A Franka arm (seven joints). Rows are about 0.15 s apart.
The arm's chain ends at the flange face. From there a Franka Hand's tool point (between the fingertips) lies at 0.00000 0.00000 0.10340 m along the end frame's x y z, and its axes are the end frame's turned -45 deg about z.
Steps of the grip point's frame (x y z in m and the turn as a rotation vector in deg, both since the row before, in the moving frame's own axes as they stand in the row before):
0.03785, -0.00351, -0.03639, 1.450, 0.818, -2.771
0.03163, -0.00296, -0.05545, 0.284, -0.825, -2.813
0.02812, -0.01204, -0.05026, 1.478, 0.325, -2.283
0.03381, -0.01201, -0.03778, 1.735, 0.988, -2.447
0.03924, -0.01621, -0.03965, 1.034, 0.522, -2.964
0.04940, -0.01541, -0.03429, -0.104, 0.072, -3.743
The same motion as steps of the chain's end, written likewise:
0.02516, -0.02637, -0.03635, 1.604, -0.447, -2.771
0.02167, -0.02518, -0.05544, -0.383, -0.784, -2.813
0.01289, -0.02613, -0.05022, 1.275, -0.815, -2.283
0.01644, -0.02895, -0.03772, 1.925, -0.528, -2.447
0.01699, -0.03724, -0.03963, 1.100, -0.362, -2.964
0.02381, -0.04586, -0.03429, -0.023, 0.124, -3.743

